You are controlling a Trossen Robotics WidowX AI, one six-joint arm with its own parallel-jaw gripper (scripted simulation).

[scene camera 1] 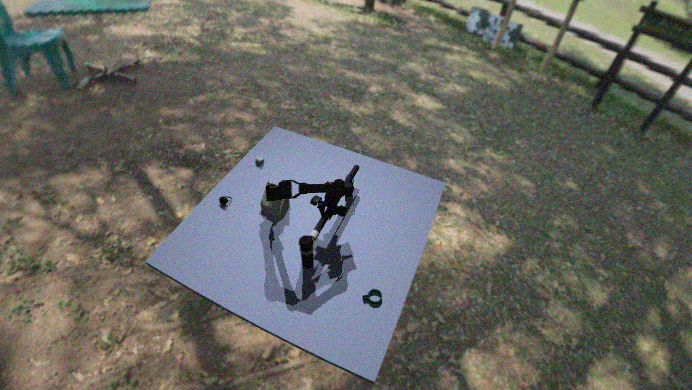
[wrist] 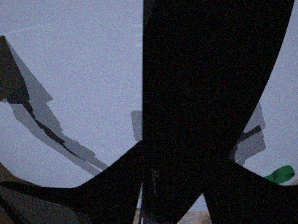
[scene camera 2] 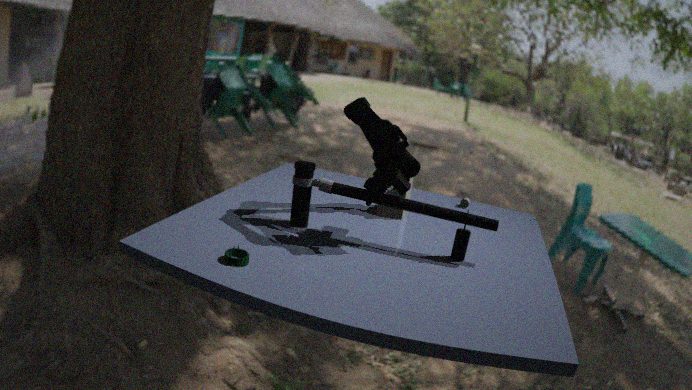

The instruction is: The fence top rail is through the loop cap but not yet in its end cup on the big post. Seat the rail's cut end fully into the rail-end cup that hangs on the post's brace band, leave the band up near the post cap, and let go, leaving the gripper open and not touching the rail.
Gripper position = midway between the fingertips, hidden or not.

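Big post (scene camera 2: 301, 195) in view. Dark top rail (scene camera 2: 400, 203) there too. Dark top rail (wrist: 202, 75) also in the wrist view. My gripper (scene camera 2: 368, 203) holds the dark top rail. My gripper (wrist: 169, 147) in the wrist view as well.
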